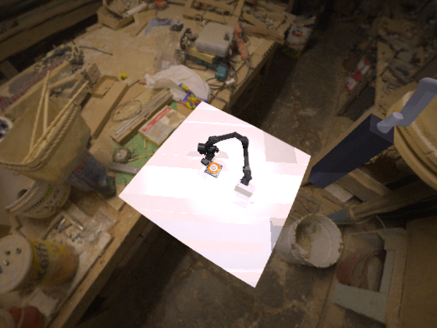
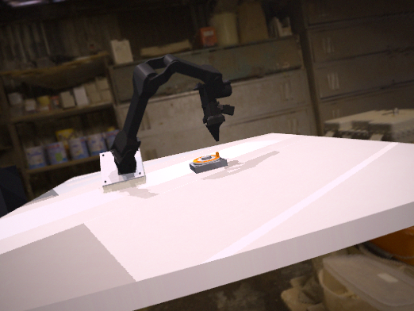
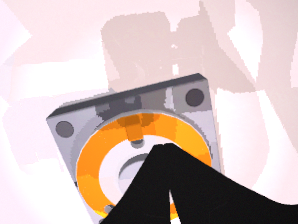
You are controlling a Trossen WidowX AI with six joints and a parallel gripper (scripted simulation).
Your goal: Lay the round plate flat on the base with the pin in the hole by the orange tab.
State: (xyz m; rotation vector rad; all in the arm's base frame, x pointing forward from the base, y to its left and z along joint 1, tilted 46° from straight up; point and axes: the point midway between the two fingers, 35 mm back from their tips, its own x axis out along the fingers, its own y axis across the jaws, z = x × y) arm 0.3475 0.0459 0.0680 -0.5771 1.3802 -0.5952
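Right now the plate is 60 mm below my gripper tip, 30 mm behind it and 20 mm to the left of it. From my gripper tip the other things lie so: base (70 mm below, 50 mm behind, 20 mm to the left).
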